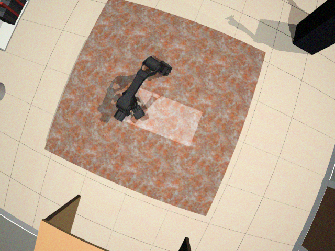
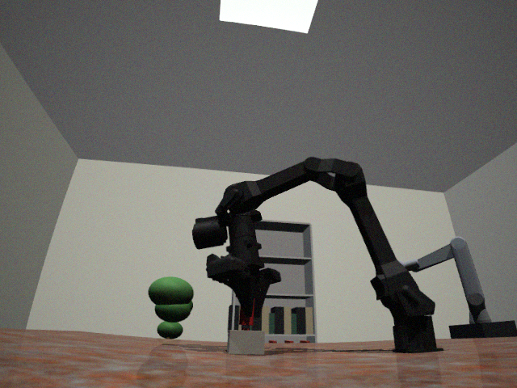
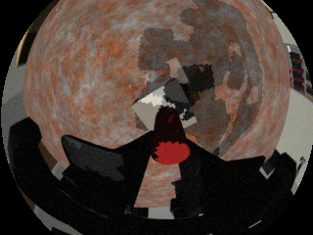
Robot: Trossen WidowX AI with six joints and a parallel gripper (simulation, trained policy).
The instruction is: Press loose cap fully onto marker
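The red cap is 1 cm ahead of my gripper tip, 1 cm to the right of it and 1 cm above it. Round my gripper tip: white holder block: 1 cm ahead, 1 cm to the right, 4 cm below.
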